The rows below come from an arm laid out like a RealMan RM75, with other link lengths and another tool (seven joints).
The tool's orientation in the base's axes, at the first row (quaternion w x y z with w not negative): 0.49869, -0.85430, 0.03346, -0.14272
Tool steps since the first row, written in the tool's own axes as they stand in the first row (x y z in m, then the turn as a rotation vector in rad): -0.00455, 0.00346, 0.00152, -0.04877, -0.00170, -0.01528; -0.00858, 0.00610, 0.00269, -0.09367, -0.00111, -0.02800; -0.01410, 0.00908, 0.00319, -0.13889, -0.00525, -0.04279; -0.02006, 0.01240, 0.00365, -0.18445, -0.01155, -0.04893
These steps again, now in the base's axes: -0.00364, 0.00046, -0.00464, -0.05105, -0.00229, -0.00174; -0.00695, 0.00093, -0.00830, -0.09750, -0.00435, -0.00583; -0.01184, 0.00096, -0.01226, -0.14523, -0.00571, -0.00495; -0.01713, 0.00087, -0.01659, -0.19107, 0.00136, -0.00627
